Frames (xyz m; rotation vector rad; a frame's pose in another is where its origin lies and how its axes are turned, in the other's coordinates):
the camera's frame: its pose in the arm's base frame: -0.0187 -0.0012 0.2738 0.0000 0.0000 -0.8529
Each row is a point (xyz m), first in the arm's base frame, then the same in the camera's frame.
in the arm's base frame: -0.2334 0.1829 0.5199
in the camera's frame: -0.2799 -0.0406 0.2461
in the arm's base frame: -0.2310 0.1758 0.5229
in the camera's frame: -0.2730 -0.0435 0.2491
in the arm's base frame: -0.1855 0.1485 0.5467
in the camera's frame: -0.2225 -0.0272 0.2729
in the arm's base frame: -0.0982 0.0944 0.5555
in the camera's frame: -0.1243 0.0030 0.2817
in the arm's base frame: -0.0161 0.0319 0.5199
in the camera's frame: -0.0232 0.0237 0.2461
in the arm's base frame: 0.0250 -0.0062 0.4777
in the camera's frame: 0.0325 0.0296 0.2039
